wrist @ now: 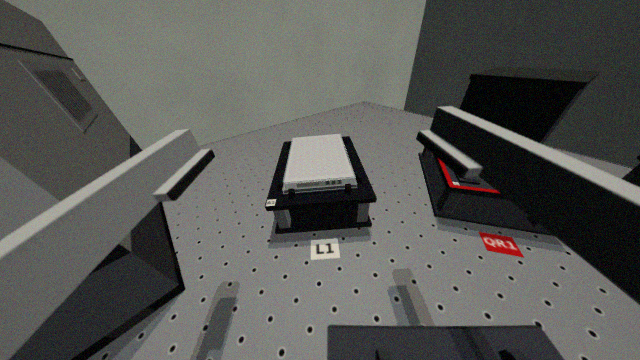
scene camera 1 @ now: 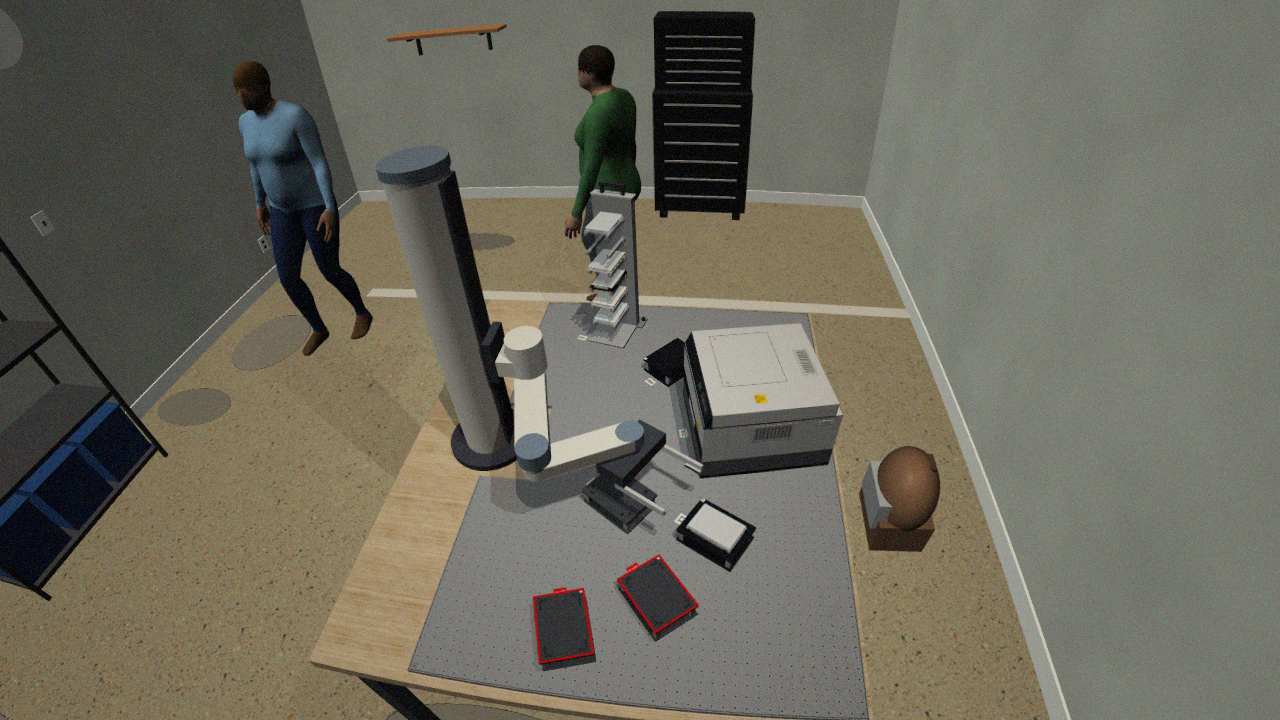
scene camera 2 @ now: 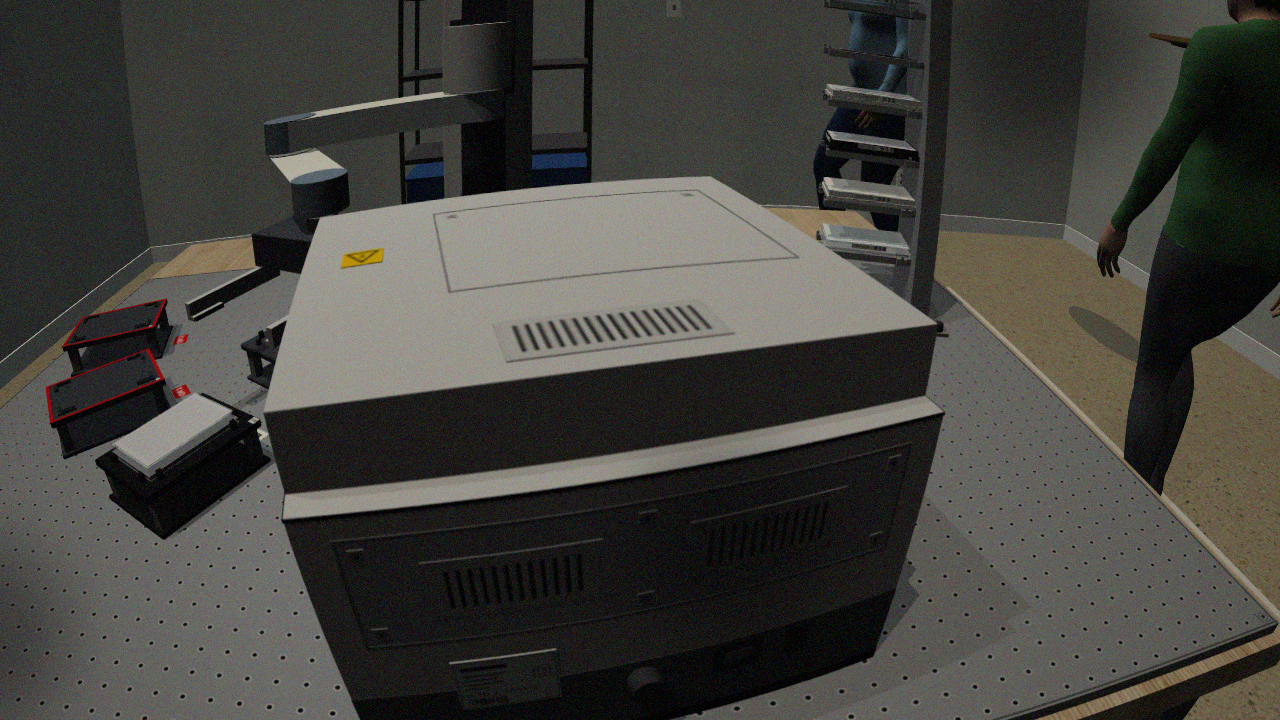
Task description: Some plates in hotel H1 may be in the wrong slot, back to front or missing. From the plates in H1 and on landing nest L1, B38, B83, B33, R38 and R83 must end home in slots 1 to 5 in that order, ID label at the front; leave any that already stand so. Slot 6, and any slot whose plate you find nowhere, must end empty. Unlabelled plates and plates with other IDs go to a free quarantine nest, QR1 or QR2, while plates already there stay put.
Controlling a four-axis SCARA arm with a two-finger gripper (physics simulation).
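My gripper (scene camera 1: 682, 489) (wrist: 313, 132) is open and empty, above the pegboard and short of landing nest L1 (scene camera 1: 735, 556) (scene camera 2: 179, 483) (wrist: 315, 215). A white plate (scene camera 1: 718, 526) (scene camera 2: 174, 433) (wrist: 321, 157) lies on L1; its label side faces the gripper, but its characters are too small to read surely. Hotel H1 (scene camera 1: 629, 268) (scene camera 2: 930, 161) holds a white plate (scene camera 1: 605, 223) at the top, a bare slot below it, then several plates, one dark (scene camera 1: 609, 280) (scene camera 2: 870, 145); their IDs are unreadable. Quarantine nest QR1 (scene camera 1: 657, 593) (scene camera 2: 107, 385) and the other red-rimmed nest (scene camera 1: 563, 626) (scene camera 2: 116, 324) bear no plate.
A dark nest (scene camera 1: 611, 505) (wrist: 435, 345) stands below the gripper. The big grey-white device (scene camera 1: 760, 402) (scene camera 2: 626, 358) (wrist: 55, 100) stands beside L1, on the left in the wrist view. A black nest (scene camera 1: 666, 360) stands between it and the hotel. Two people stand beyond the table.
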